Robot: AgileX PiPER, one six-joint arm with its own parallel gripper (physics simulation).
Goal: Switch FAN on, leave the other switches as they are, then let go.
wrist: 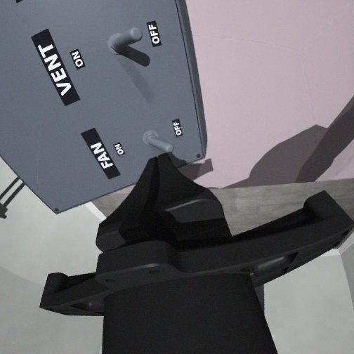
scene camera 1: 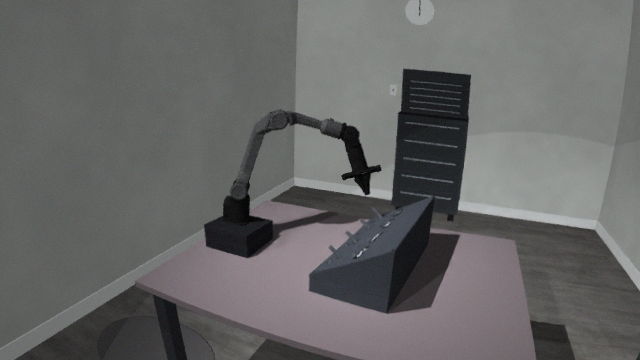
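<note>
The sloped grey switch panel (scene camera 1: 372,290) (wrist: 35,125) stands on the pink table. The FAN lever (scene camera 1: 377,213) (wrist: 161,143) is at the panel's far end in the scene view and leans toward its OFF label (wrist: 177,127). The VENT lever (scene camera 1: 365,223) (wrist: 126,40) beside it also leans toward OFF. Two more levers (scene camera 1: 351,237) (scene camera 1: 334,251) stand nearer the scene camera. My gripper (scene camera 1: 367,193) (wrist: 162,165) is shut with its fingertips together and holds nothing. It is above the panel's far end, a little above the FAN lever. In the wrist view its tips show just below that lever.
The arm's black base (scene camera 1: 239,237) stands on the pink table (scene camera 1: 225,295) at the left. A dark drawer cabinet (scene camera 1: 431,172) stands on the floor behind the table. The panel's raised edge (scene camera 1: 433,200) is on the side away from the arm's base.
</note>
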